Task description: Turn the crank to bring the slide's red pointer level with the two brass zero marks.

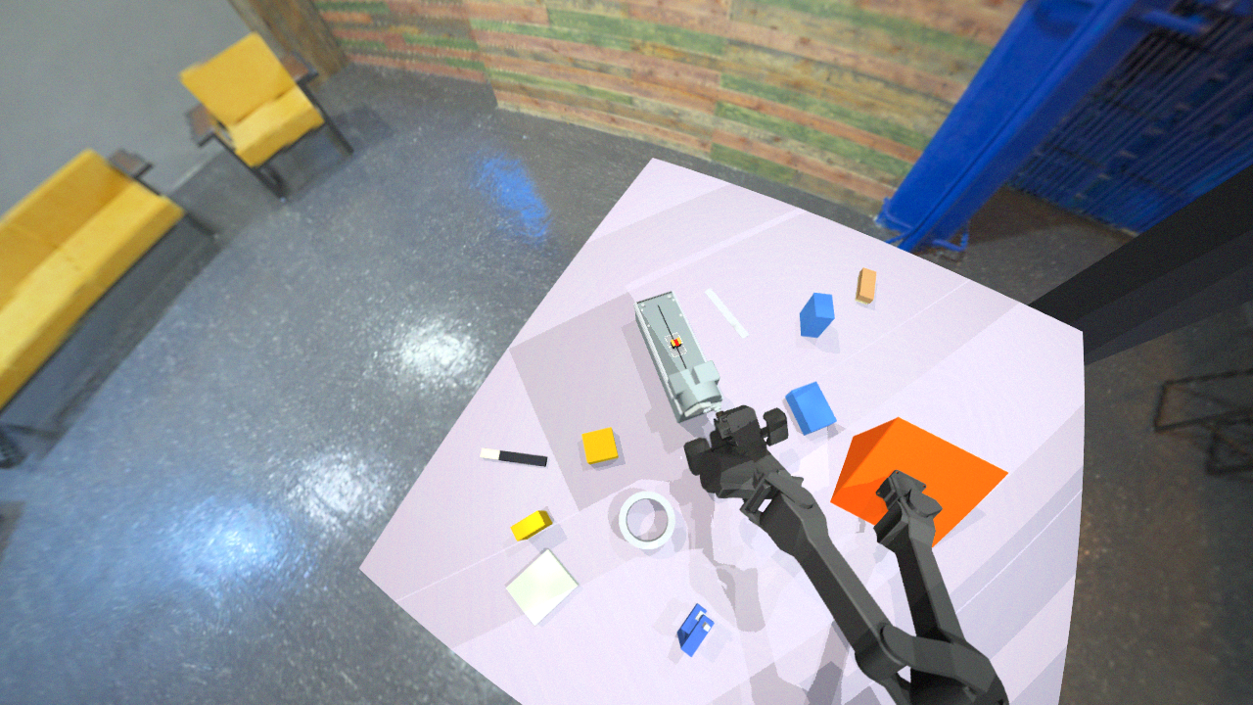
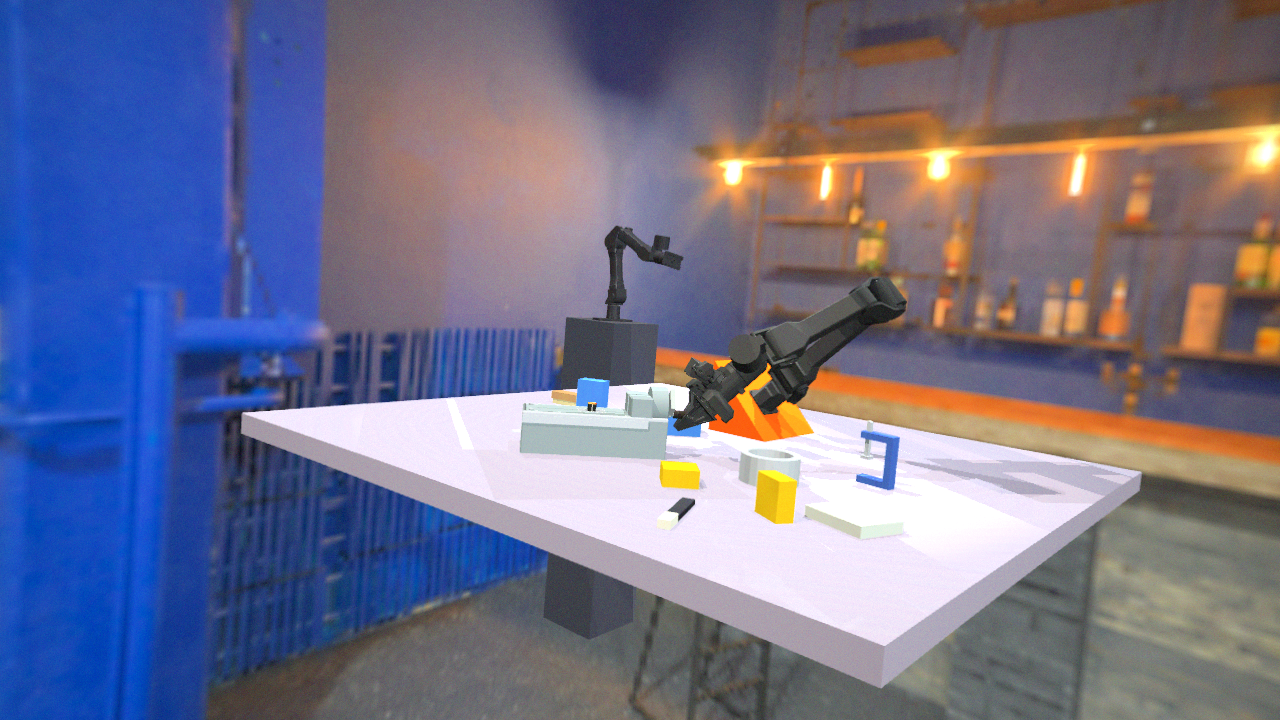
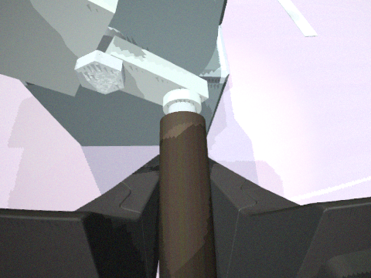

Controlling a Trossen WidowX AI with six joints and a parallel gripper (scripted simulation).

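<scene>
My gripper tip is 1 cm past the brown crank handle, 1 cm to the right of it and 3 cm below it. Round my gripper tip: metal strip: 9 cm ahead, 25 cm to the right, 5 cm below; blue clamp: 13 cm behind, 35 cm to the left, 1 cm above; red pointer: 14 cm ahead, 9 cm to the right, 4 cm above.
</scene>
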